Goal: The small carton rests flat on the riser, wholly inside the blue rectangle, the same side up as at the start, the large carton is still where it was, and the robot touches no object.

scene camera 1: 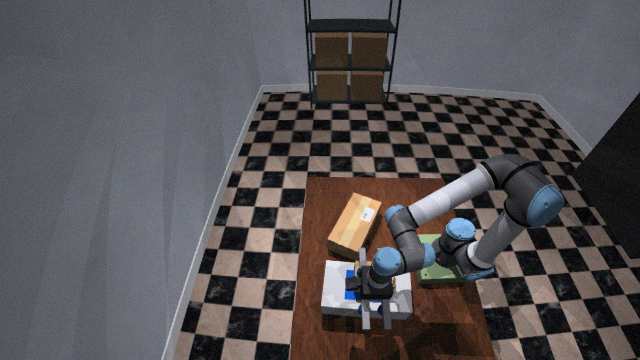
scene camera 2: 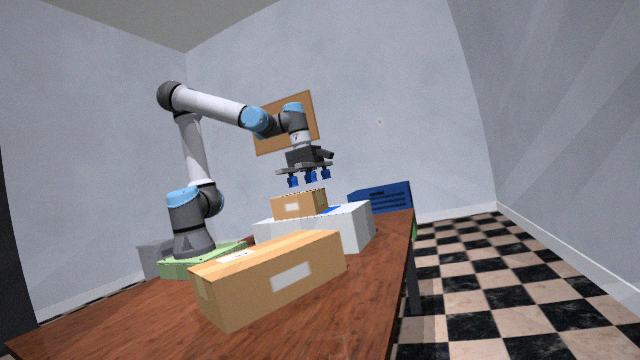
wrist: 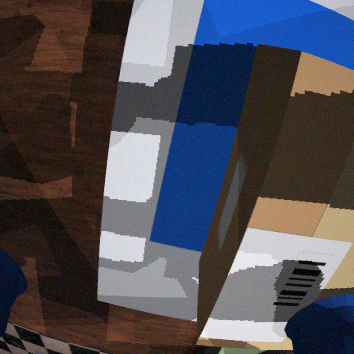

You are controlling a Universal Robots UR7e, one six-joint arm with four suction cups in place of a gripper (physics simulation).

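Places are measured from the arm's base along level axes (x right, y down, z ahead), in millimetres.
Where they show: hand at its tool point: (scene camera 2: 311, 182) (wrist: 163, 242); arm's base at its link origin: (scene camera 1: 445, 252) (scene camera 2: 195, 252).
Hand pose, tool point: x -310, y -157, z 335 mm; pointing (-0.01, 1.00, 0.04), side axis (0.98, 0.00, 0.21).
Note:
Each offset is from my tool point to the top centre of the thing. Level surfaces: height alone.
The small carton {dx +84, dy +24, dz -5 mm} (scene camera 2: 292, 207) (wrist: 295, 150) lies flat on the white riser {dx +56, dy +97, dz +11 mm} (scene camera 1: 332, 297) (scene camera 2: 337, 231) (wrist: 131, 167), label side up. It covers part of the blue rectangle {dx +56, dy +97, dz +11 mm} (scene camera 1: 349, 295) (scene camera 2: 330, 210) (wrist: 197, 185) and reaches past its edge towards the robot base. In scene camera 1 the gripper hides most of it. The large carton {dx +381, dy +118, dz +115 mm} (scene camera 1: 353, 225) (scene camera 2: 270, 285) lies at an angle on the table, beside the riser and apart from it. My gripper (scene camera 1: 372, 291) (scene camera 2: 309, 178) is open, its blue cups holding nothing. It hangs over the riser, with a gap above the small carton.
The arm's base stands on a green plate (scene camera 1: 434, 274) (scene camera 2: 175, 270) on the wooden table {dy +218 mm} (scene camera 1: 325, 192) (scene camera 2: 125, 320), beside the riser. A blue case (scene camera 2: 382, 199) is beyond the riser. A shelf rack (scene camera 1: 350, 26) with brown boxes stands by the far wall.

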